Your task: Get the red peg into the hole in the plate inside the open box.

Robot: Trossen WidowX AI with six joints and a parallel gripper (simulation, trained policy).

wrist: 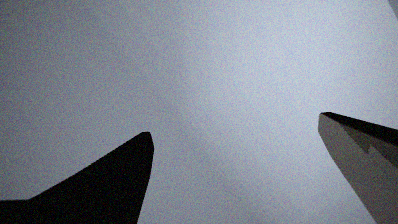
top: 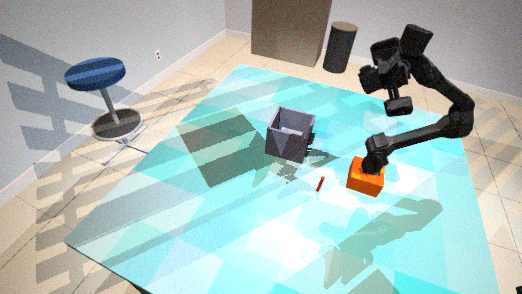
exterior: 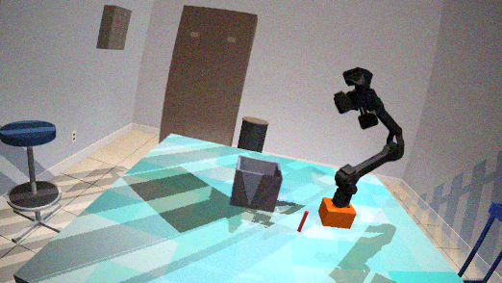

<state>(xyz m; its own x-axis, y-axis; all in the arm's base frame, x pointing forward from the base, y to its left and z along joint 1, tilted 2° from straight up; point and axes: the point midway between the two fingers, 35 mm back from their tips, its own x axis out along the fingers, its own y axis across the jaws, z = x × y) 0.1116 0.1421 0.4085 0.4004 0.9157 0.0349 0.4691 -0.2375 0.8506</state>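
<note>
Now: gripper tip 5 cm short of the red peg, 7 cm to the left of it and 44 cm above it. From my gripper tip the other things lie so: plate: 18 cm ahead, 28 cm to the right, 43 cm below.
</note>
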